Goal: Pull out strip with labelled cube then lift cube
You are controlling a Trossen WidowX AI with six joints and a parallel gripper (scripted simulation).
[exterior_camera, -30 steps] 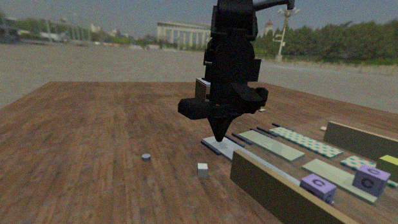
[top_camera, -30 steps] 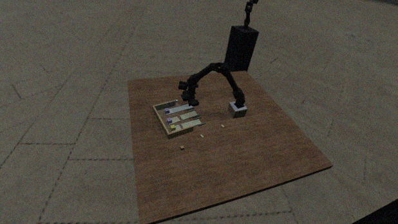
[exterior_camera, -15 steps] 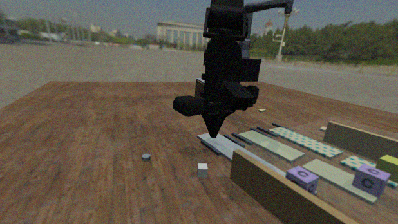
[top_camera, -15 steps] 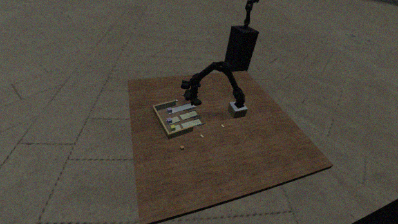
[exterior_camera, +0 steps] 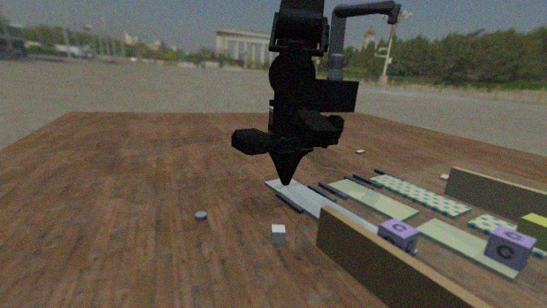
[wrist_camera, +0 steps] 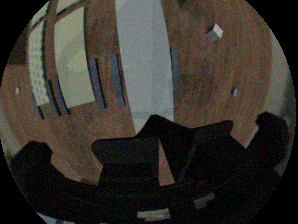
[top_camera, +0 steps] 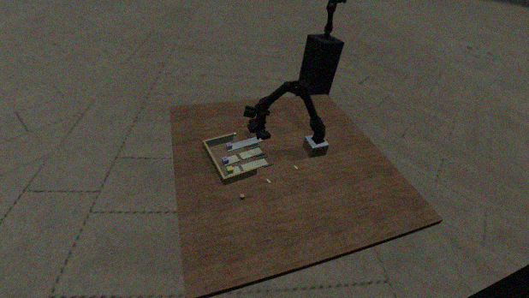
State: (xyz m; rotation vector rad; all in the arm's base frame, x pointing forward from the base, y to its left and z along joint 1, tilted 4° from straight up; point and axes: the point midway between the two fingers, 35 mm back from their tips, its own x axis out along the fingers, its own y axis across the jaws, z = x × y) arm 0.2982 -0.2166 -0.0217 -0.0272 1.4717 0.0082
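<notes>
My gripper tip is 12 cm short of the cube and 9 cm to the left of it. The rest, counted from my gripper tip: disc: 16 cm to the right, 3 cm ahead.
</notes>
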